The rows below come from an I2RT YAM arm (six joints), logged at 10 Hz.
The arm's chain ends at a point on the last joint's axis. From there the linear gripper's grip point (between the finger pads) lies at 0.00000 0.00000 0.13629 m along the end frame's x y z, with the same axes.
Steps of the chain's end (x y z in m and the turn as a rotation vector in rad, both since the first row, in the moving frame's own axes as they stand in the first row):
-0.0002 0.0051 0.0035 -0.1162 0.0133 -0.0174
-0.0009 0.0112 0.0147 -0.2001 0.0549 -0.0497
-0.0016 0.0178 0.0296 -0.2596 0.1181 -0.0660
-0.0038 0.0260 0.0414 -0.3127 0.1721 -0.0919
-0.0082 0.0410 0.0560 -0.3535 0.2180 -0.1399
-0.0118 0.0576 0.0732 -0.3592 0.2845 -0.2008
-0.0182 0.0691 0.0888 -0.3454 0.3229 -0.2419
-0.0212 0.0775 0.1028 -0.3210 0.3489 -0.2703
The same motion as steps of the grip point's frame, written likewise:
0.0017 0.0209 0.0026 -0.1162 0.0133 -0.0174
0.0072 0.0381 0.0118 -0.2001 0.0549 -0.0497
0.0154 0.0522 0.0241 -0.2596 0.1181 -0.0660
0.0211 0.0666 0.0328 -0.3127 0.1721 -0.0919
0.0239 0.0856 0.0444 -0.3535 0.2180 -0.1399
0.0302 0.1007 0.0592 -0.3592 0.2845 -0.2008
0.0293 0.1088 0.0739 -0.3454 0.3229 -0.2419
0.0298 0.1128 0.0879 -0.3210 0.3489 -0.2703

